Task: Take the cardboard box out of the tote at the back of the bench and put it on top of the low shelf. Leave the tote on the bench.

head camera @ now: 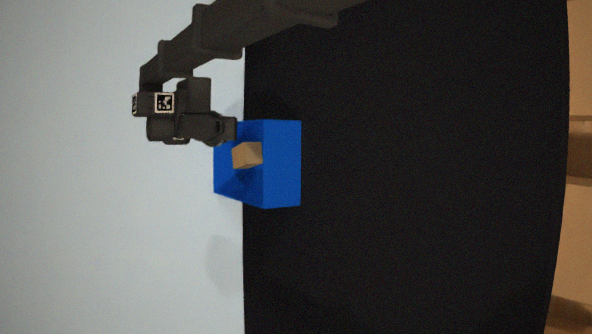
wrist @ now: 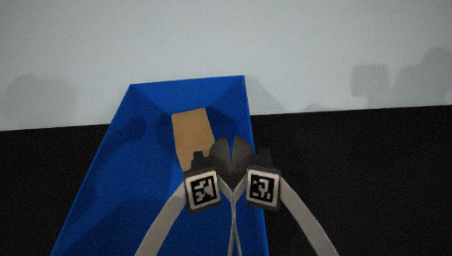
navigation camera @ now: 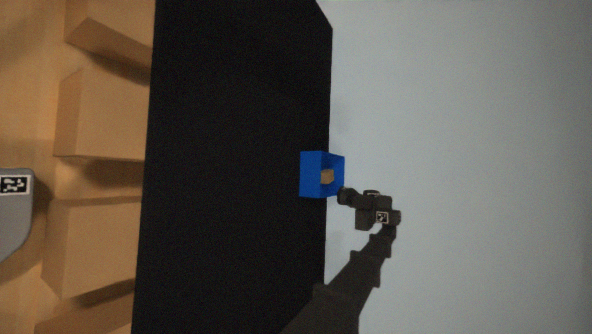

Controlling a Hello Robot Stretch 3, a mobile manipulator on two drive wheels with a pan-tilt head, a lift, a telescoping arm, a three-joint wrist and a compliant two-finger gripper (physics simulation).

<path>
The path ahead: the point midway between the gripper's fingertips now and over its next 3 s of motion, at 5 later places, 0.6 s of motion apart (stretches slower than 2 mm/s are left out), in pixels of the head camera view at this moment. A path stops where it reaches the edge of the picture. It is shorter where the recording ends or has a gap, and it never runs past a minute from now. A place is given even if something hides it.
The gripper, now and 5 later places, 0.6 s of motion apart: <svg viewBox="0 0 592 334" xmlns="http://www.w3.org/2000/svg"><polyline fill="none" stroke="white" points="223,131 238,131 248,130 250,131 258,130 261,130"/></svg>
</path>
